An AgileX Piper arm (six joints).
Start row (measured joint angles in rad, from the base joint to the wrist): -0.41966 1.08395 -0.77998 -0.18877 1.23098 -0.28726
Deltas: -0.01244 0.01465 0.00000 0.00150 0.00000 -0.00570; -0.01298 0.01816 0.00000 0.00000 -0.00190 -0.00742; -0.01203 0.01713 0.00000 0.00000 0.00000 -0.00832; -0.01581 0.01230 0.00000 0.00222 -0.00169 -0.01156; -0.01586 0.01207 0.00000 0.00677 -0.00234 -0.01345; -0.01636 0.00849 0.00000 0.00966 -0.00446 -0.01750; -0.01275 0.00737 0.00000 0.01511 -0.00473 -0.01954; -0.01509 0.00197 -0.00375 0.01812 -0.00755 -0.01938; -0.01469 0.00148 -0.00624 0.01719 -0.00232 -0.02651; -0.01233 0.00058 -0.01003 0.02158 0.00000 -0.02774; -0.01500 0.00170 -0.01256 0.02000 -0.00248 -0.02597; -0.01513 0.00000 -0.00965 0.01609 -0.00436 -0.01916; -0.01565 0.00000 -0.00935 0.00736 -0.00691 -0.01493; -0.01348 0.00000 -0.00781 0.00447 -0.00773 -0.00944; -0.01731 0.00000 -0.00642 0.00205 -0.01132 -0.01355; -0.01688 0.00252 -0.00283 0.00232 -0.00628 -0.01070; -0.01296 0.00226 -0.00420 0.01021 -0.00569 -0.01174; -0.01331 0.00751 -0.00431 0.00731 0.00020 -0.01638
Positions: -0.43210 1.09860 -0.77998 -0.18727 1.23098 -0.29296; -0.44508 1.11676 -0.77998 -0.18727 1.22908 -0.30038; -0.45711 1.13389 -0.77998 -0.18727 1.22908 -0.30870; -0.47292 1.14619 -0.77998 -0.18505 1.22739 -0.32026; -0.48878 1.15826 -0.77998 -0.17828 1.22505 -0.33371; -0.50514 1.16675 -0.77998 -0.16862 1.22059 -0.35121; -0.51789 1.17412 -0.77998 -0.15351 1.21586 -0.37075; -0.53298 1.17609 -0.78373 -0.13539 1.20831 -0.39013; -0.54767 1.17757 -0.78997 -0.11820 1.20599 -0.41664; -0.56000 1.17815 -0.80000 -0.09662 1.20599 -0.44438; -0.57500 1.17985 -0.81256 -0.07662 1.20351 -0.47035; -0.59013 1.17985 -0.82221 -0.06053 1.19915 -0.48951; -0.60578 1.17985 -0.83156 -0.05317 1.19224 -0.50444; -0.61926 1.17985 -0.83937 -0.04870 1.18451 -0.51388; -0.63657 1.17985 -0.84579 -0.04665 1.17319 -0.52743; -0.65345 1.18237 -0.84862 -0.04433 1.16691 -0.53813; -0.66641 1.18463 -0.85282 -0.03412 1.16122 -0.54987; -0.67972 1.19214 -0.85713 -0.02681 1.16142 -0.56625
